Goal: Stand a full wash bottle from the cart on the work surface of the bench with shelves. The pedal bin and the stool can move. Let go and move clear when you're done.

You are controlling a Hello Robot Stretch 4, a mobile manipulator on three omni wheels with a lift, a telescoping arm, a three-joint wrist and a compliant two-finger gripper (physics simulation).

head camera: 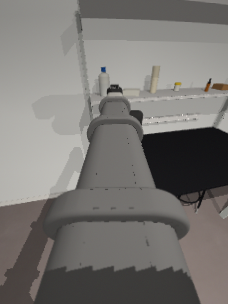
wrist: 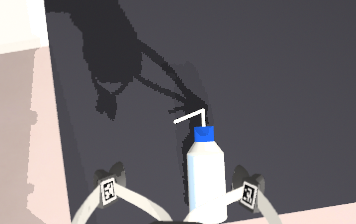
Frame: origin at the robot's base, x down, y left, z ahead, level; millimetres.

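Where they show: hand, tool point: [wrist: 178, 181].
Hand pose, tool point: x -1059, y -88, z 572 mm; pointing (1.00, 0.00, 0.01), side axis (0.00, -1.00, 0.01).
Each offset is from my tool point to the top centre of the thing. Level surfaces: height alone.
A white wash bottle {dx +112, dy -33, dz -3 mm} [wrist: 206, 172] with a blue cap and a bent white spout is seen side-on from above and appears to lie on its side on the dark work surface {dx +172 mm} [head camera: 185, 157] [wrist: 300, 100]. Its base points toward the front edge and its cap toward the back. My gripper [wrist: 179, 183] is open, with its fingers wide apart. It hangs above the work surface; the bottle shows below and beyond the fingers, right of their middle, and appears apart from both fingertips. In the head view the arm hides the bottle and the fingers.
The bench shelf [head camera: 170, 95] runs above the work surface and holds a blue-capped bottle {dx -463, dy +161, dz +479 mm} [head camera: 104, 84], a beige cylinder {dx -463, dy -221, dz +558 mm} [head camera: 155, 80], a yellow-lidded jar {dx -345, dy -440, dz +618 mm} [head camera: 177, 87], a small amber bottle {dx -377, dy -672, dz +577 mm} [head camera: 208, 86] and a brown box {dx -325, dy -874, dz +683 mm} [head camera: 220, 86]. The left shelf post stands close to my arm [head camera: 117, 160].
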